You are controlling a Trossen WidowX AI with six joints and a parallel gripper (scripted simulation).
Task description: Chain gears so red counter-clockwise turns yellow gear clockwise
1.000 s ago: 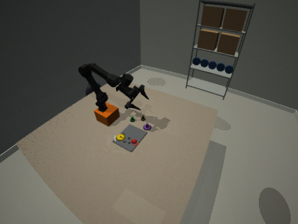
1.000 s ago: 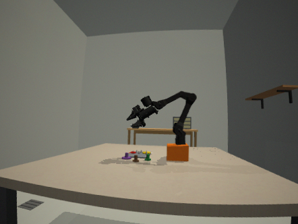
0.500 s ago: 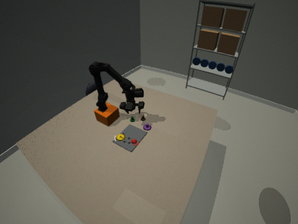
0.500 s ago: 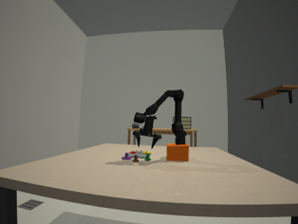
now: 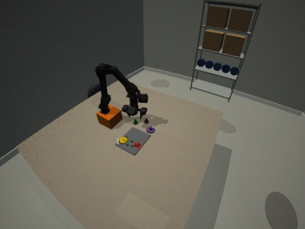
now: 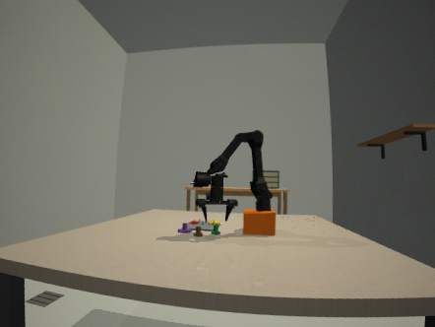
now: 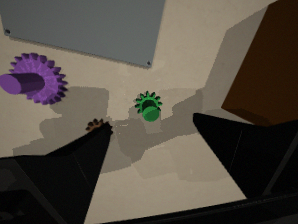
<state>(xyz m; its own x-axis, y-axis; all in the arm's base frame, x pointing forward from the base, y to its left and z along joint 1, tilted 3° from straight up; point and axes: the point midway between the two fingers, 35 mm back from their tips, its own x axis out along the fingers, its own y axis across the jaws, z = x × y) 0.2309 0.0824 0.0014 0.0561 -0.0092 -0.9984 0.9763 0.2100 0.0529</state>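
The green gear is 40 mm below my gripper tip. Also, from my gripper tip: yellow gear (20 mm ahead, 210 mm to the right, 40 mm below); then brown gear (70 mm ahead, 50 mm to the left, 40 mm below); then purple gear (150 mm ahead, 20 mm to the right, 40 mm below).
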